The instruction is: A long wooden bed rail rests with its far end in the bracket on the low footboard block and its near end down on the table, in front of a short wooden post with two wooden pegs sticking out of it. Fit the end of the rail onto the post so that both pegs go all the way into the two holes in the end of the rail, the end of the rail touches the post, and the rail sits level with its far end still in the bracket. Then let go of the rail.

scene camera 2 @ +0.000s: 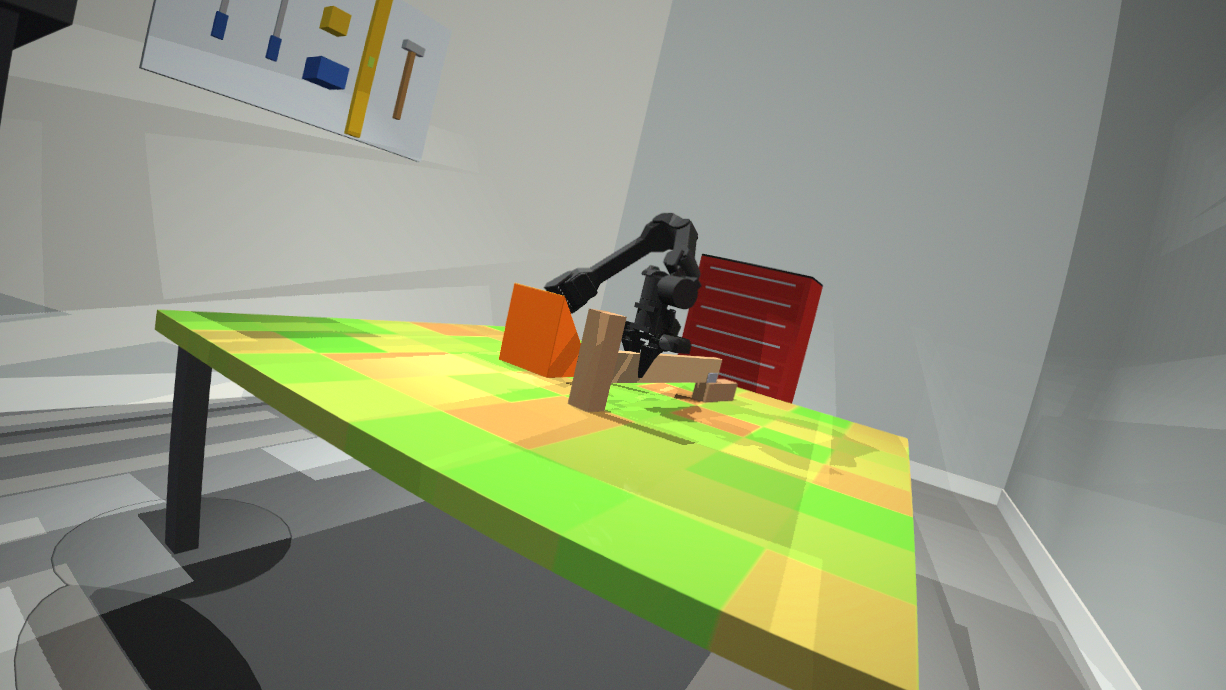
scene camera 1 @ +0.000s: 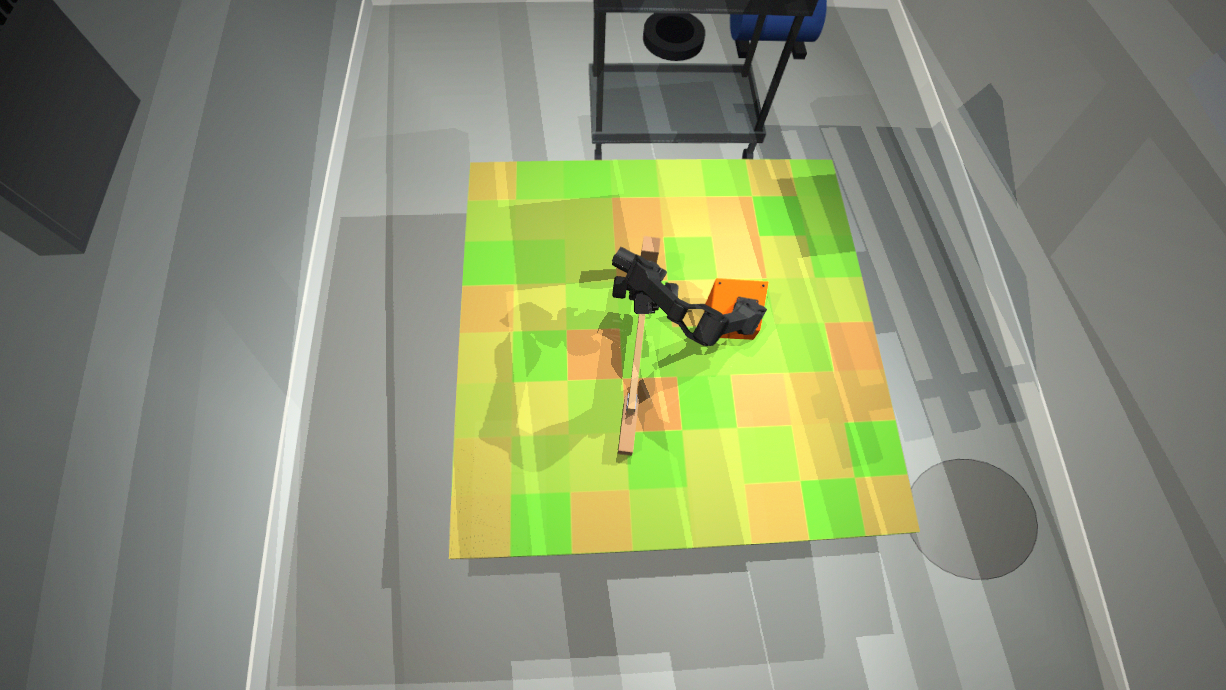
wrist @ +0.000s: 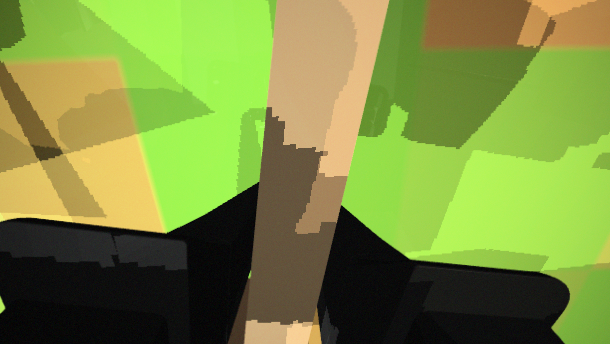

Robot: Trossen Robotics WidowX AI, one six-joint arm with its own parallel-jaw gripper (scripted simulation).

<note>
The pictures show: the gripper and a wooden rail.
The gripper also shows in scene camera 1 and in the wrist view.
</note>
